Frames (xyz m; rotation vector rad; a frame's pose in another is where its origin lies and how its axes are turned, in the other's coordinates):
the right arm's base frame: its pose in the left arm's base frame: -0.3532 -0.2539 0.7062 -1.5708 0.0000 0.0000
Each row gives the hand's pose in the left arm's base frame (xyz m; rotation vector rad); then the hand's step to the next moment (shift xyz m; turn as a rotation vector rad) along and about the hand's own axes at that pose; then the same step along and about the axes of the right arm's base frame.
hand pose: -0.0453 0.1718 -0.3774 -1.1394 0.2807 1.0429
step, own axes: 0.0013 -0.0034 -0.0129 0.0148 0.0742 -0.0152
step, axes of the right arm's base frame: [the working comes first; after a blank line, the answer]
step, axes of the left arm's base frame: 0.0073 -0.0103 -0.0045 -0.0465 -0.0025 -0.0615

0.0073 0.0045 -0.0103 -0.0465 0.0615 -0.0025
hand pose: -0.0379 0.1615 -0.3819 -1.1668 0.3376 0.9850
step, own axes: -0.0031 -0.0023 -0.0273 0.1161 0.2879 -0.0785
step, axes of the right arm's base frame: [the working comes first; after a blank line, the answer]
step, axes of the left arm's base frame: 0.0069 -0.0256 -0.0074 -0.1427 0.0007 -0.2866

0.0069 0.0074 -0.0256 -0.1427 0.2866 0.0007
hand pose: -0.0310 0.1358 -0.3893 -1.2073 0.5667 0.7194
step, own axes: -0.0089 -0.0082 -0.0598 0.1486 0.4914 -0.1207
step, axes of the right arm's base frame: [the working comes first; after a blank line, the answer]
step, axes of the left arm's base frame: -0.0006 -0.0609 -0.0044 -0.2758 0.0045 -0.4495

-0.0006 0.0044 -0.0609 -0.2758 0.4495 0.0045
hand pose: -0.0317 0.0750 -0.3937 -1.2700 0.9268 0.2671
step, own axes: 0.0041 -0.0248 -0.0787 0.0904 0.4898 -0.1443
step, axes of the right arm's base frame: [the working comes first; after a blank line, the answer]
step, axes of the left arm's base frame: -0.0165 -0.0797 0.0140 -0.3217 0.0007 -0.4067

-0.0165 -0.0140 -0.0797 -0.3217 0.4067 0.0007
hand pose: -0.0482 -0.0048 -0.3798 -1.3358 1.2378 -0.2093
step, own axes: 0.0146 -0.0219 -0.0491 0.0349 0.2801 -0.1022
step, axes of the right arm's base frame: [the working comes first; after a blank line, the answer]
step, axes of the left arm's base frame: -0.0200 -0.0473 0.0215 -0.2057 0.0007 -0.2186

-0.0200 -0.0215 -0.0473 -0.2057 0.2186 0.0007
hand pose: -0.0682 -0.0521 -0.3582 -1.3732 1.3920 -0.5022
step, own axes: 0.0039 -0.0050 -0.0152 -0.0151 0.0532 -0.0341
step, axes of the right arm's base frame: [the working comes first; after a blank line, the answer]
step, axes of the left arm's base frame: -0.0100 -0.0103 0.0081 -0.0568 0.0142 -0.0282

-0.0100 -0.0081 -0.0103 -0.0568 0.0282 0.0142
